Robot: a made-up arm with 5 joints.
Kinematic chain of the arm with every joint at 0, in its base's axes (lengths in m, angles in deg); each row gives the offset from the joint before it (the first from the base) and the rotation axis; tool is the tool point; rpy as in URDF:
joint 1: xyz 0 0 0.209 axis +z
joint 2: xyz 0 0 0 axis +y
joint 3: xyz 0.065 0 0.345 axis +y
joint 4: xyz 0.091 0 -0.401 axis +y
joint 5: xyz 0.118 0 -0.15 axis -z
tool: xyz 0 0 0 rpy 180 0 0
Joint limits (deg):
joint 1: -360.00..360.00
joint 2: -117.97..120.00
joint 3: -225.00..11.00
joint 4: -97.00..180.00
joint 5: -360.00..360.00
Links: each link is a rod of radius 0.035 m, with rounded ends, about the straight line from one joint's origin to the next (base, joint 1, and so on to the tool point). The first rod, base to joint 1, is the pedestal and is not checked.
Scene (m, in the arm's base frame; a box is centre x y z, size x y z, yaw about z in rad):
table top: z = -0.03
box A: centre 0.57 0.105 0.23 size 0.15 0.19 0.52 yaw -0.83
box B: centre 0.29 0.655 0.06 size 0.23 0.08 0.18 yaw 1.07
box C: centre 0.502 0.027 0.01 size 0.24 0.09 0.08 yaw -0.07
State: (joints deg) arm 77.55 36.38 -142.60 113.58 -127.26
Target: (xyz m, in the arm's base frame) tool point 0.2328 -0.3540 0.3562
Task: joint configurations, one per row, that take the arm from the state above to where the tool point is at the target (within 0.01 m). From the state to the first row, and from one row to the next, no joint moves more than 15 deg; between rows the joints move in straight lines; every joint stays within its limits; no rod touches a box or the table.
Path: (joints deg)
1: 66.88 25.15 -129.34 115.99 -125.73
2: 56.21 13.93 -116.07 118.40 -124.20
3: 45.54 2.70 -102.81 120.81 -122.67
4: 34.87 -8.53 -89.55 123.21 -121.15
5: 24.20 -19.75 -76.28 125.62 -119.62
6: 10.72 -14.56 -77.67 129.65 -120.89
7: -2.76 -9.37 -79.07 133.67 -122.16
8: -16.24 -4.18 -80.46 137.69 -123.44
9: -29.71 1.01 -81.85 141.72 -124.71
10: -43.19 6.20 -83.24 145.74 -125.99
11: -56.67 11.39 -84.63 149.77 -127.26

